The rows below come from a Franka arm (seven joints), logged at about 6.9 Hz.
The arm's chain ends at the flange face. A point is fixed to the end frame.
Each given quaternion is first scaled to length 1.
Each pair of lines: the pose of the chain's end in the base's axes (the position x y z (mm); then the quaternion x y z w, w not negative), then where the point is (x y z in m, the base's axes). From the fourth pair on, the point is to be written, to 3 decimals.
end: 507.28, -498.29, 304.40, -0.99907, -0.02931, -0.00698, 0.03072
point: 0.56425 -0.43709 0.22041
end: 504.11, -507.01, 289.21, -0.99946, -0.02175, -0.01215, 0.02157
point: 0.56289 -0.44822 0.20474
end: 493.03, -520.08, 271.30, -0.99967, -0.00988, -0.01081, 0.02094
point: 0.55292 -0.46278 0.18659
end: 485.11, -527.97, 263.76, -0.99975, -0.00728, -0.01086, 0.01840
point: 0.545 -0.471 0.179
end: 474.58, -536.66, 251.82, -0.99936, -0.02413, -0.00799, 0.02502
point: 0.532 -0.477 0.167
